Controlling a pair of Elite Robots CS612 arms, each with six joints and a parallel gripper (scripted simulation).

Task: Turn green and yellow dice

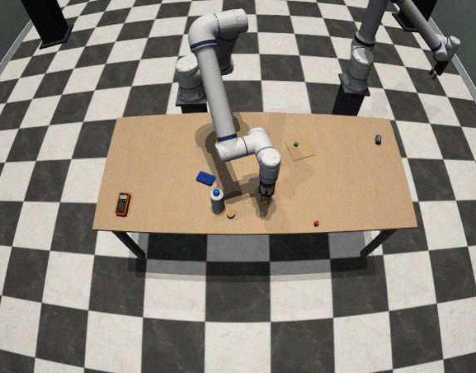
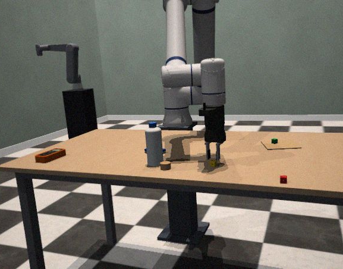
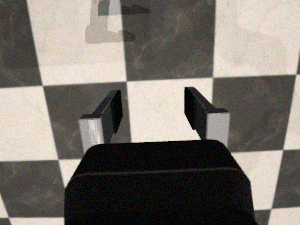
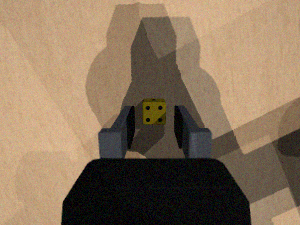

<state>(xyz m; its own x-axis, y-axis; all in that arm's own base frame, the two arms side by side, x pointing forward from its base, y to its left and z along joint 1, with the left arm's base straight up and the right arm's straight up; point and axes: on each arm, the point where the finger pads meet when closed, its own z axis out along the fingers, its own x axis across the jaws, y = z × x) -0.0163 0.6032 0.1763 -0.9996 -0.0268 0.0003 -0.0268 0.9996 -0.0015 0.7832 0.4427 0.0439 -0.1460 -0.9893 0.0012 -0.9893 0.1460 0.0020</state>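
Observation:
Right now the yellow die is 30 mm below my right hand. The rest, counted from my right hand: round wooden piece 180 mm to the right, 40 mm ahead, 30 mm below; white bottle 230 mm to the right, 40 mm above, 10 mm behind; red die 240 mm to the left, 150 mm ahead, 30 mm below.

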